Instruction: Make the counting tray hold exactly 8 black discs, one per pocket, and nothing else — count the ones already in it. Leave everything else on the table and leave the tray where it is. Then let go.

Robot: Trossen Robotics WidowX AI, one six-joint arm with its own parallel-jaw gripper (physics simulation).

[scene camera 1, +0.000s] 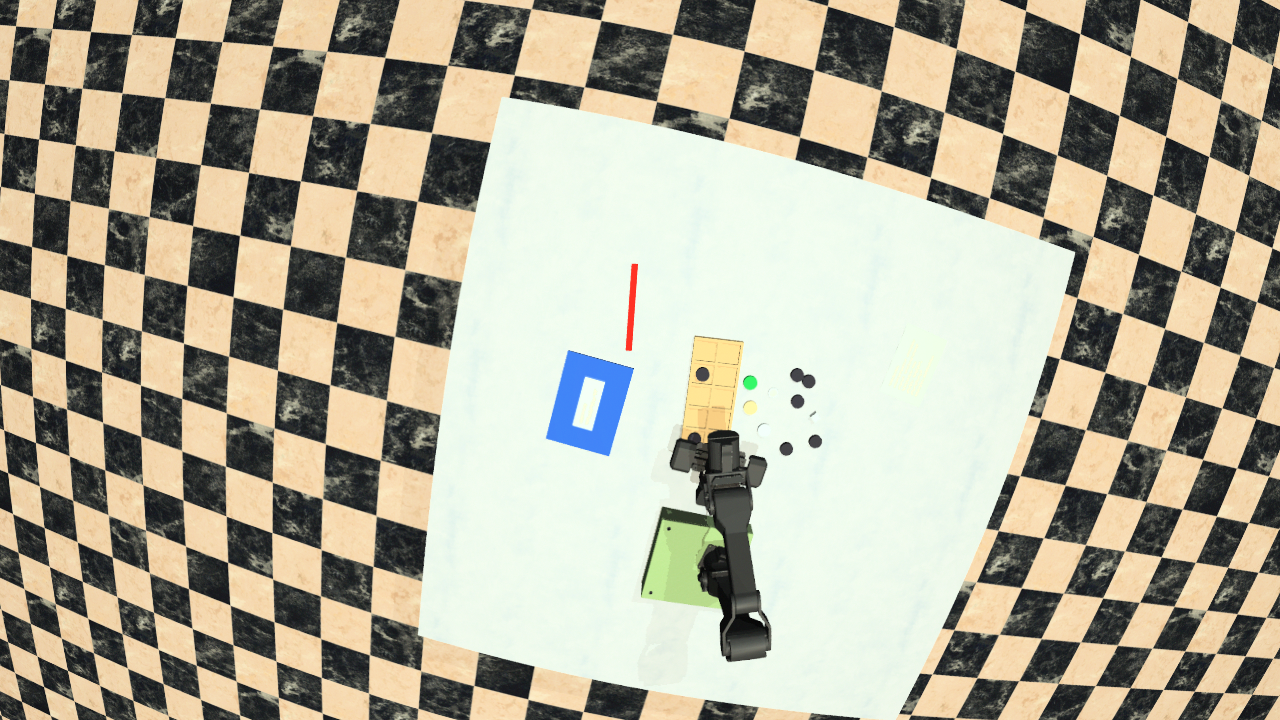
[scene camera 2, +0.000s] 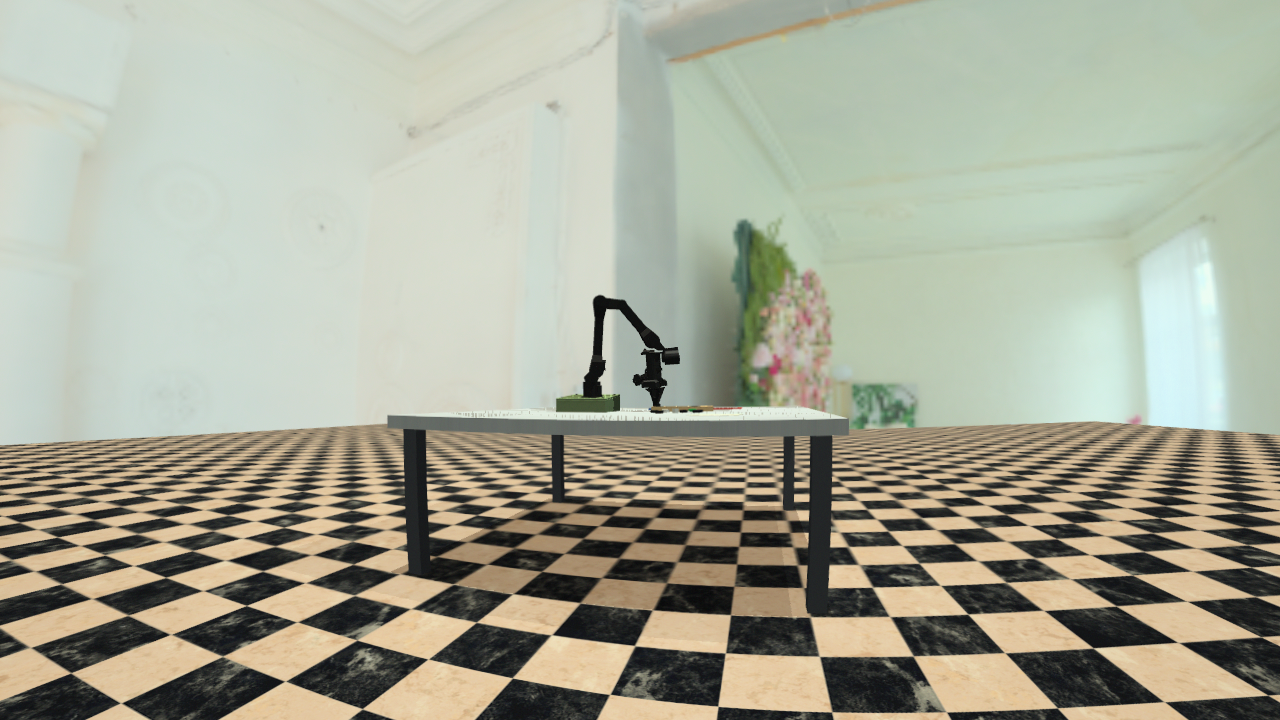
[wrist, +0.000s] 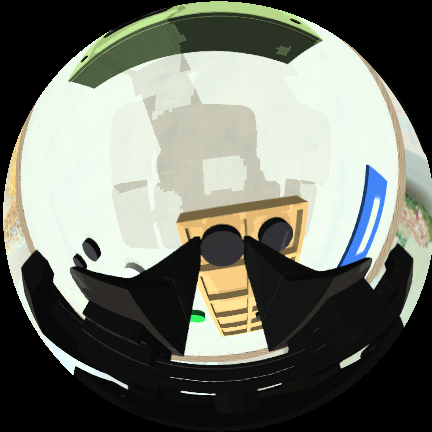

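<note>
The tan counting tray [scene camera 1: 728, 347] [wrist: 240, 211] has two columns of pockets. One black disc [scene camera 1: 694, 437] [wrist: 275, 234] sits in a pocket at the end nearest the robot base; another black disc [scene camera 1: 702, 373] sits farther along. My gripper [scene camera 2: 657, 405] [wrist: 221, 241] points down, shut on a black disc [wrist: 221, 250] at that near end, beside the seated disc. The held disc's exact height is unclear. Loose black discs lie right of the tray in scene camera 1, including one disc [scene camera 1: 797, 401] and another [scene camera 1: 785, 448] [wrist: 91, 249]. The arm and fingers hide some pockets.
A green disc [scene camera 1: 750, 382] [wrist: 198, 316], a yellow disc [scene camera 1: 750, 407] and a white disc [scene camera 1: 763, 430] lie close beside the tray. A blue frame [scene camera 1: 559, 402] [wrist: 376, 182], a red bar [scene camera 1: 631, 307] and a pale yellow patch [scene camera 1: 914, 362] are farther out. The green base block [scene camera 1: 675, 559] is behind.
</note>
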